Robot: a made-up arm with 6 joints. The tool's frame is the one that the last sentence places.
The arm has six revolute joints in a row. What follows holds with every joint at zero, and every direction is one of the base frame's.
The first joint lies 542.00 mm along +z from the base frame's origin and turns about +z.
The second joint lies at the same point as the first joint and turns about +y.
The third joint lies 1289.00 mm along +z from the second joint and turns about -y.
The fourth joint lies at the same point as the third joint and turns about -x.
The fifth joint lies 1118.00 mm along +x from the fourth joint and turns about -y.
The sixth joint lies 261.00 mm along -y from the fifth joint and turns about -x.
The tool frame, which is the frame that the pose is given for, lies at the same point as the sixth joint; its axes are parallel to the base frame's.
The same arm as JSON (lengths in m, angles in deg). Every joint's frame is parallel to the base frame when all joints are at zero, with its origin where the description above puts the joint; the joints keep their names.
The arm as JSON. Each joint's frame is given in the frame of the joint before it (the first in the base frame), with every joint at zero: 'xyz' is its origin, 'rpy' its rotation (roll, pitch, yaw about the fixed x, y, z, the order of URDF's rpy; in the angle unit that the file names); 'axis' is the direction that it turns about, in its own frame. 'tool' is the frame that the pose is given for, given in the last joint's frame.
{"units": {"length": "m", "angle": "deg"}, "joints": [
  {"name": "joint 1", "type": "revolute", "origin": {"xyz": [0.0, 0.0, 0.542], "rpy": [0.0, 0.0, 0.0]}, "axis": [0.0, 0.0, 1.0]},
  {"name": "joint 2", "type": "revolute", "origin": {"xyz": [0.0, 0.0, 0.0], "rpy": [0.0, 0.0, 0.0]}, "axis": [0.0, 1.0, 0.0]},
  {"name": "joint 3", "type": "revolute", "origin": {"xyz": [0.0, 0.0, 1.289], "rpy": [0.0, 0.0, 0.0]}, "axis": [0.0, -1.0, 0.0]},
  {"name": "joint 4", "type": "revolute", "origin": {"xyz": [0.0, 0.0, 0.0], "rpy": [0.0, 0.0, 0.0]}, "axis": [-1.0, 0.0, 0.0]},
  {"name": "joint 5", "type": "revolute", "origin": {"xyz": [1.118, 0.0, 0.0], "rpy": [0.0, 0.0, 0.0]}, "axis": [0.0, -1.0, 0.0]},
  {"name": "joint 6", "type": "revolute", "origin": {"xyz": [0.0, -0.261, 0.0], "rpy": [0.0, 0.0, 0.0]}, "axis": [-1.0, 0.0, 0.0]}
], "tool": {"origin": {"xyz": [0.0, 0.0, 0.0], "rpy": [0.0, 0.0, 0.0]}}}

